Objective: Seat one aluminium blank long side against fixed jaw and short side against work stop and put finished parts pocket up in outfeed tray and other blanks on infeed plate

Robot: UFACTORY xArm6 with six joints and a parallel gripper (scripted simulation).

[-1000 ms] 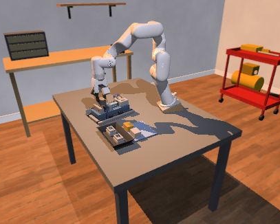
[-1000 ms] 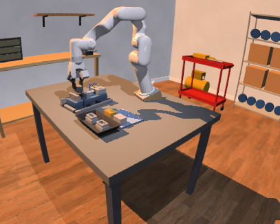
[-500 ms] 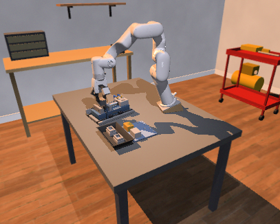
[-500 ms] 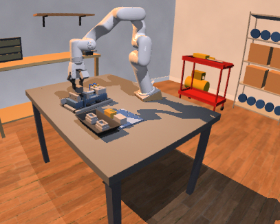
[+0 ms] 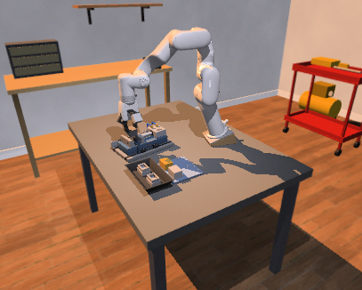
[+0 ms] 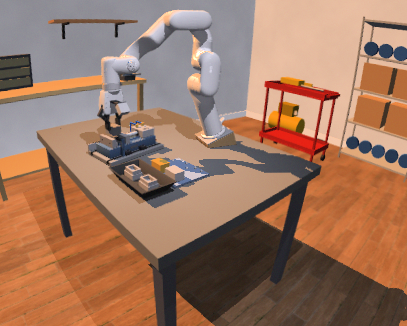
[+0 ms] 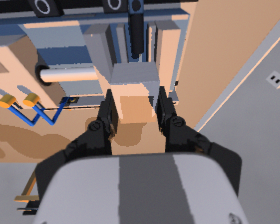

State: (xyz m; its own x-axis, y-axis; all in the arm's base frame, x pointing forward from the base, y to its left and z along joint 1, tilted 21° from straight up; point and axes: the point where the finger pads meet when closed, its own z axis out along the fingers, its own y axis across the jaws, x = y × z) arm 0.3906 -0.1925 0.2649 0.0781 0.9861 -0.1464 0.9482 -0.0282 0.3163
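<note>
The aluminium blank lies 20 mm below my hand. From my hand the other things lie so: vise (100 mm below, 60 mm behind, 10 mm to the left); work stop rod (50 mm to the left, 50 mm below, 10 mm ahead); white cylinder rod (90 mm behind, 60 mm below, 10 mm to the left).
</note>
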